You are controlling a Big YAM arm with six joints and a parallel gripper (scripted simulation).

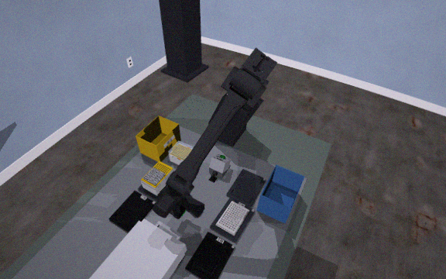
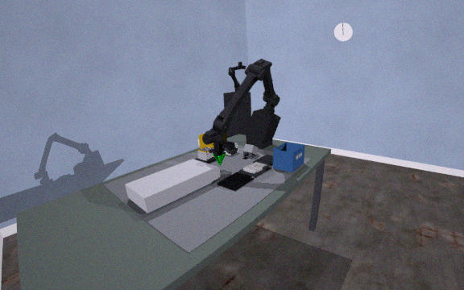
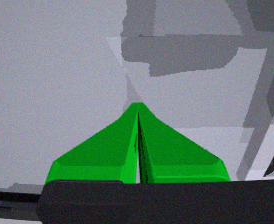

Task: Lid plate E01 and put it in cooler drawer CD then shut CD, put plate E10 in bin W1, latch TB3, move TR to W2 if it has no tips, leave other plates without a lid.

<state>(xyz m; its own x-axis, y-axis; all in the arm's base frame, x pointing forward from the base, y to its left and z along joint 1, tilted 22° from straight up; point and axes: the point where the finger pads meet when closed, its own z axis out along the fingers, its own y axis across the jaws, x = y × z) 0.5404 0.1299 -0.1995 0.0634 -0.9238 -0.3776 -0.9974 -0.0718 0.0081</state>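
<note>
The white assay plate is 180 mm to the left of my hand, 120 mm behind it and 20 mm below it. The rest, counted from my hand: black plate (190 mm to the left, 60 mm ahead, 20 mm below); plate lid (190 mm ahead, 10 mm to the left, 10 mm below); clear plate (190 mm ahead, 20 mm below, 10 mm to the left).
</note>
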